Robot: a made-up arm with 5 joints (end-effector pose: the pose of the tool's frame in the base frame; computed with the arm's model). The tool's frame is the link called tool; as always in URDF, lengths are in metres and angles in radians.
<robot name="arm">
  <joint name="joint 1" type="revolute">
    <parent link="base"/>
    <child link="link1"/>
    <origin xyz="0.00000 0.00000 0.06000" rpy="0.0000 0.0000 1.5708"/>
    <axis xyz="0 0 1"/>
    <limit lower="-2.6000" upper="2.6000" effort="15" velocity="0.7"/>
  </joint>
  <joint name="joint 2" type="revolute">
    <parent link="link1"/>
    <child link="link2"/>
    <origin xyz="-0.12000 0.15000 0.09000" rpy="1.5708 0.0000 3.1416"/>
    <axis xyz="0 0 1"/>
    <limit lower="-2.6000" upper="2.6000" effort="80" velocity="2.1"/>
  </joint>
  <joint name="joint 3" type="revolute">
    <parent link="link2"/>
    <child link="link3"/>
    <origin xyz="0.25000 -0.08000 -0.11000" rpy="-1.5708 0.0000 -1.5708"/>
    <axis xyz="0 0 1"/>
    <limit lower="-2.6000" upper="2.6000" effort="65" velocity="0.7"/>
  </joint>
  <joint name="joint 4" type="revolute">
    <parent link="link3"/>
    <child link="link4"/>
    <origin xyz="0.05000 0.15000 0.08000" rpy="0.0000 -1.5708 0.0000"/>
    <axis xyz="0 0 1"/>
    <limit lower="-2.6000" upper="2.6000" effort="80" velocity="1.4"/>
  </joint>
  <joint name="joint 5" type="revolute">
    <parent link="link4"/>
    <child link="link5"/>
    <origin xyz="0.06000 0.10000 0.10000" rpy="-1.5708 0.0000 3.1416"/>
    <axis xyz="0 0 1"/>
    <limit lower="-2.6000" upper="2.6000" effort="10" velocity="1.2"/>
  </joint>
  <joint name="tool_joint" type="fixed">
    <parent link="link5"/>
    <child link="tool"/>
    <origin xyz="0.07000 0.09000 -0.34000" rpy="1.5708 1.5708 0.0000"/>
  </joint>
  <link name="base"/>
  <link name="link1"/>
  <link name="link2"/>
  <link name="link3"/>
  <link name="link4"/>
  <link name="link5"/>
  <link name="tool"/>
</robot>
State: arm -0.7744 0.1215 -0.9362 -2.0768 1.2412
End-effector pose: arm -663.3 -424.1 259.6 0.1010 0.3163 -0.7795 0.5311
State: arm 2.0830 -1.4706 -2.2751 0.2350 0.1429
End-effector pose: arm -78.0 -562.5 -128.8 0.4584 0.3356 -0.5910 -0.5727
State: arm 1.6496 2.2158 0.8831 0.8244 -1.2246
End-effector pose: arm -110.9 148.1 -47.1 0.1946 -0.6754 -0.1173 0.7016
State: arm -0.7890 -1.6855 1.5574 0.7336 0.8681
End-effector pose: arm -375.5 -413.3 1.6 0.4426 -0.1365 -0.4136 -0.7838
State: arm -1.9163 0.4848 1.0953 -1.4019 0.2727
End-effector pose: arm -751.8 159.7 577.1 0.0065 -0.3307 -0.3189 -0.8882
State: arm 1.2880 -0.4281 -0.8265 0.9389 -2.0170
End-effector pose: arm 83.7 344.7 -100.1 0.0654 0.3354 0.9352 0.0926
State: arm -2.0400 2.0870 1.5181 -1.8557 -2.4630
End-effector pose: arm 231.7 112.7 839.7 0.7581 0.1763 -0.6221 0.0849
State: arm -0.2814 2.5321 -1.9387 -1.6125 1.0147
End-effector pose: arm 26.1 467.5 661.7 0.7518 0.2426 -0.1690 0.5894
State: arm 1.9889 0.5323 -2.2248 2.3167 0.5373
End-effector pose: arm 75.7 11.5 180.4 0.0293 -0.0354 -0.7122 -0.7005
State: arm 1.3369 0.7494 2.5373 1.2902 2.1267
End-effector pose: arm -104.4 -409.4 220.4 0.2070 -0.1909 0.7446 0.6052
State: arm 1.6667 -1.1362 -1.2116 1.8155 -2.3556
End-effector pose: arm -34.3 141.0 203.8 0.6010 0.2048 -0.7536 0.1702
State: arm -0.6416 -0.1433 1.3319 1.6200 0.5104
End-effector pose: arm 37.4 -52.6 236.7 0.5553 -0.6963 -0.3864 0.2397
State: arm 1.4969 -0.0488 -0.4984 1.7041 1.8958
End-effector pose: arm -3.4 193.0 -35.8 0.0195 0.0569 -0.6447 0.7620
